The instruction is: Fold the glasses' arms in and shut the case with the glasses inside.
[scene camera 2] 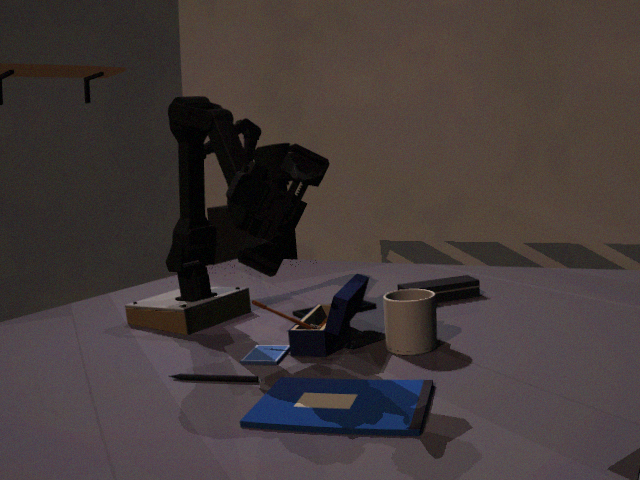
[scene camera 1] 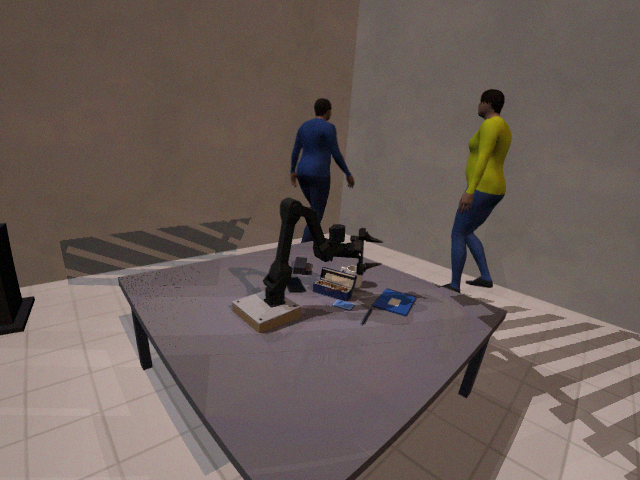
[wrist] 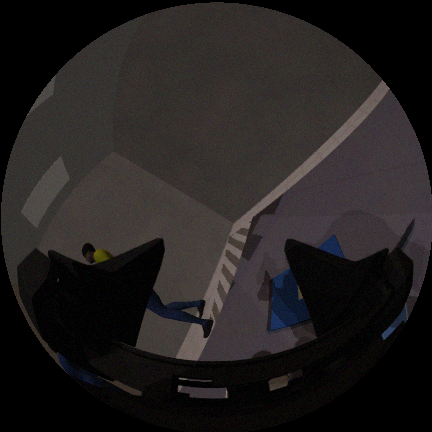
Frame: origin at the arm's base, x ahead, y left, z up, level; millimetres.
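Seen in the pictures: gripper, fingertip midpoint: (scene camera 2: 284,211) (scene camera 1: 382,252) (wrist: 226,245); arm's base, link origin: (scene camera 2: 196,297) (scene camera 1: 274,301).
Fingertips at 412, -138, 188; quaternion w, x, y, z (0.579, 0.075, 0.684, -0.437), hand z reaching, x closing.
Pixels of each thing's middle, then the offset from my fingertips to it, as dx, dy, dz. "pt": a spot on its surface instead.
- dark blue case, surface spot: (scene camera 2: 308,342) pt -65, +92, -213
- brown-orange glasses, body centre: (scene camera 2: 292,315) (scene camera 1: 327,289) -151, +146, -193
- beige mug, body centre: (scene camera 2: 412,316) (scene camera 1: 351,275) +49, +211, -188
- light blue cloth, body centre: (scene camera 2: 266,354) (scene camera 1: 343,305) -127, +57, -233
- dark pen, body centre: (scene camera 2: 211,377) (scene camera 1: 366,316) -112, -67, -231
- blue notebook, body centre: (scene camera 2: 342,404) (wrist: 304,287) (scene camera 1: 395,301) +103, -33, -232
- black box, body centre: (scene camera 2: 439,290) (scene camera 1: 300,265) -64, +488, -218
The dark blue case (scene camera 1: 330,291) (scene camera 2: 308,342) stands on the table with its lid (scene camera 2: 349,305) raised. The brown-orange glasses (scene camera 1: 334,287) (scene camera 2: 279,313) are in the case's tray; in scene camera 2 one arm slants up and out over the case's side toward the robot base. The other arm's position is too small to tell. My gripper (scene camera 1: 381,253) (scene camera 2: 286,211) (wrist: 226,245) is open and empty, its fingers wide apart, held level well above the table, over and beyond the case. The case and glasses do not show in the wrist view.
A beige mug (scene camera 1: 358,281) (scene camera 2: 410,322) stands behind the lid. A light blue cloth (scene camera 1: 343,304) (scene camera 2: 266,354), a dark pen (scene camera 1: 366,316) (scene camera 2: 217,378) and a blue notebook (scene camera 1: 408,299) (scene camera 2: 279,415) (wrist: 285,300) lie nearby. A black box (scene camera 1: 301,265) (scene camera 2: 454,288) lies farther back. Two people stand beyond the table.
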